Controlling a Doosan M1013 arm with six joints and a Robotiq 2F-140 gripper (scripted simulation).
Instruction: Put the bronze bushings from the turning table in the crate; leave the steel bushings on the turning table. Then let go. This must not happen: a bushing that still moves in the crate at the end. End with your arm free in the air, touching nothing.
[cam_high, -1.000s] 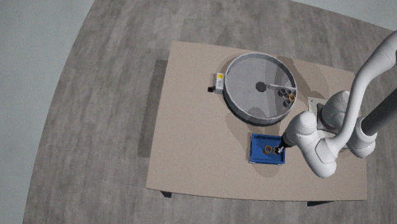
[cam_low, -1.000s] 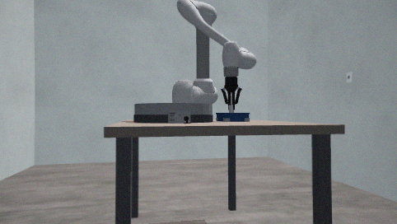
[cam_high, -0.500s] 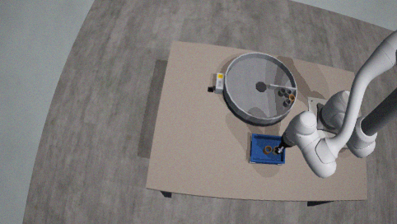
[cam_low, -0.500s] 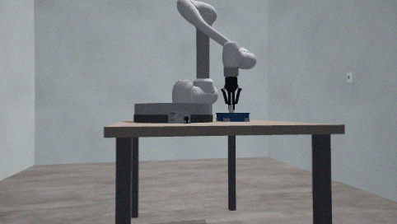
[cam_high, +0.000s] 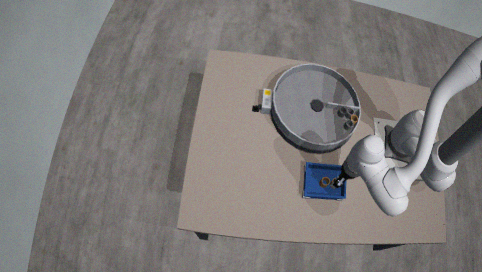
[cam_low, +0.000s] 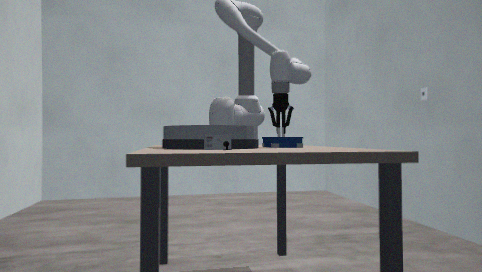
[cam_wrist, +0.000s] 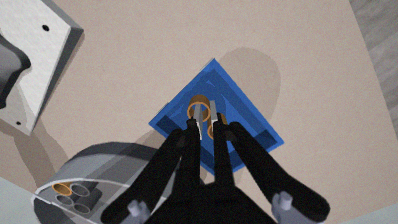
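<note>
Now: hand 4 cm short of the blue crate and 4 cm above it. The rest, counted from my hand: grey turning table (34 cm to the right, 15 cm ahead, 1 cm below).
</note>
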